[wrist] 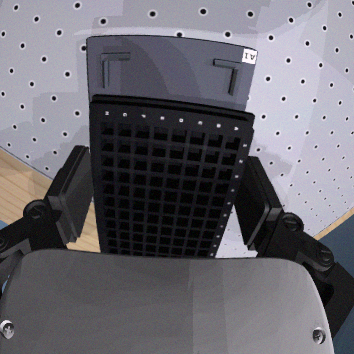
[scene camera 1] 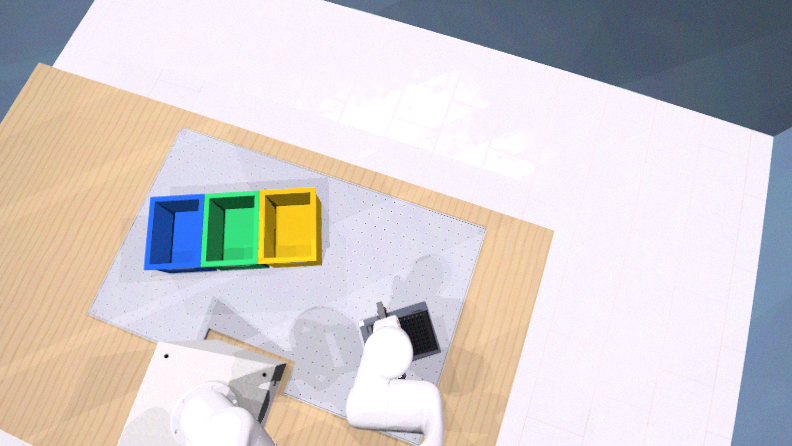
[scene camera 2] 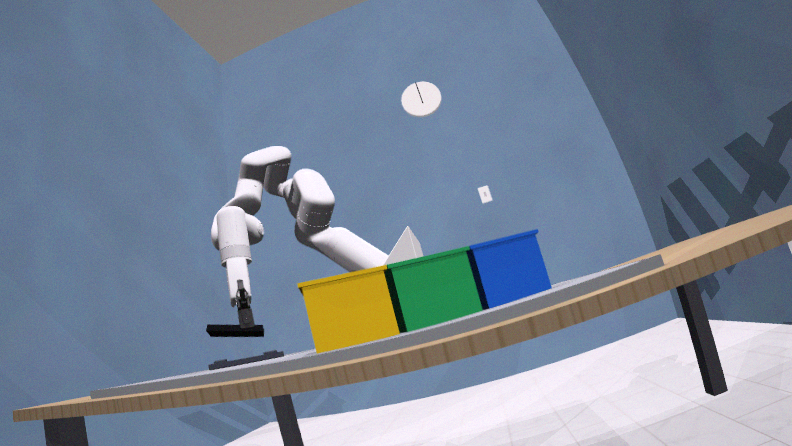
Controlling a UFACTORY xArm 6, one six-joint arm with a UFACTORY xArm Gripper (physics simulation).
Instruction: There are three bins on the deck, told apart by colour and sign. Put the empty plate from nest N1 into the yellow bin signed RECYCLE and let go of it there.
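Frame: origin at the arm's base, x ahead, y left, z up, level; millimetres.
Seen in the pictures: gripper, fingertip midpoint: [wrist: 165,170] [scene camera 2: 247,330]; arm's base at its link origin: [scene camera 1: 205,414].
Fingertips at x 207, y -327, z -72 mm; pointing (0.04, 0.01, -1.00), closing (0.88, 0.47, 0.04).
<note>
Pixels of each thing's top centre, then the offset from my fingertips to it. "spot": a spot on its surface instead. Level surfaces: height alone.
- black plate at its top centre: [wrist: 161,235] [scene camera 1: 403,337] [scene camera 2: 234,321] dx +12, dy -24, dz +24 mm
- dark grey nest at its top centre: [wrist: 164,143] [scene camera 2: 245,355] [scene camera 1: 399,336] dx +10, dy -14, dz -56 mm
- yellow bin at a spot on its surface: [scene camera 2: 351,310] spot: dx +278, dy +301, dz -26 mm
- green bin at its top centre: [scene camera 2: 416,266] [scene camera 1: 230,227] dx +168, dy +404, dz +26 mm
- blue bin at a spot on its surface: [scene camera 2: 511,271] spot: dx +215, dy +545, dz -28 mm
- perforated deck at its surface level: dz -73 mm
The black plate [scene camera 1: 425,332] [scene camera 2: 234,331] [wrist: 165,175] has a grid of wells and row letters. It is held roughly level, a little above the dark grey nest [scene camera 1: 411,311] [scene camera 2: 246,361] [wrist: 165,70], with a gap between them in scene camera 2. My gripper [scene camera 2: 246,323] [wrist: 165,170] is shut on the plate, one finger at each long side. The arm hides part of the plate in scene camera 1. The yellow bin [scene camera 1: 318,227] [scene camera 2: 351,310] stands apart from the plate, and its inside shows no object in scene camera 1. No sign is readable on it.
The green bin [scene camera 1: 232,229] [scene camera 2: 437,293] stands beside the yellow one, and the blue bin [scene camera 1: 187,232] [scene camera 2: 511,271] is at the row's far end. All stand on the perforated deck [scene camera 1: 360,249]. The white robot base [scene camera 1: 149,396] is at the deck's near edge.
</note>
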